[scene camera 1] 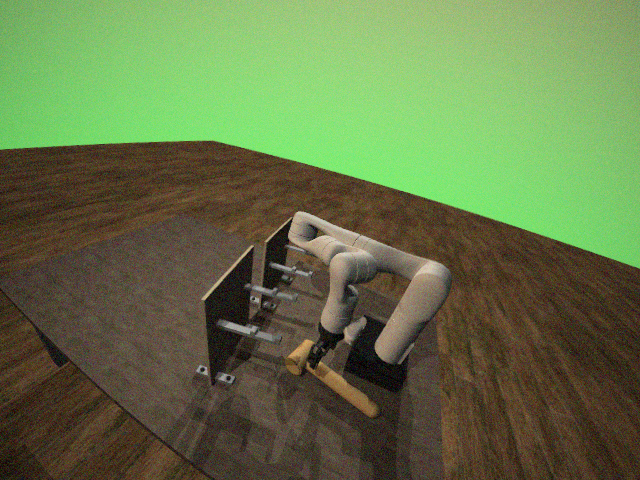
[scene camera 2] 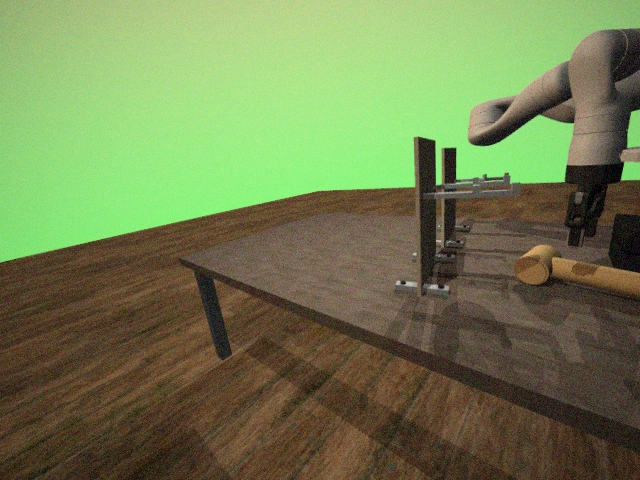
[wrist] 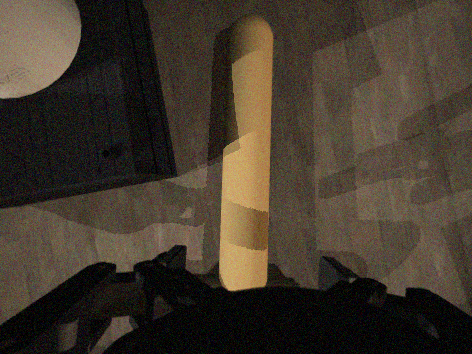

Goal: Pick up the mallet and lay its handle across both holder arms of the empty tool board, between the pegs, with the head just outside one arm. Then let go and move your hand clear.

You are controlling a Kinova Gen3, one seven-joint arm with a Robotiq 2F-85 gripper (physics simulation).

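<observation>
The yellow mallet [scene camera 1: 343, 387] [scene camera 2: 535, 266] [wrist: 247, 175] lies on the table, its head toward the near tool board [scene camera 1: 227, 310] [scene camera 2: 424, 217]. That upright board has two pegged holder arms [scene camera 1: 237, 327] [scene camera 2: 465, 195], with no tool seen on them. My gripper [scene camera 1: 313, 364] [scene camera 2: 583, 240] [wrist: 251, 266] is open and points down, low over the head end of the handle. In the wrist view the handle runs between the spread fingers, with space at both sides. The mallet's head is hidden there behind the gripper body. The handle's far end is cut off in scene camera 2.
A second upright board [scene camera 1: 273, 253] [scene camera 2: 448, 206] with pegged arms stands beyond the near one; my arm partly hides it in scene camera 1. The black robot base [scene camera 1: 369, 356] [scene camera 2: 625, 242] [wrist: 100, 125] stands beside the handle. Metal feet hold the boards on the table [scene camera 1: 144, 289] [scene camera 2: 310, 258].
</observation>
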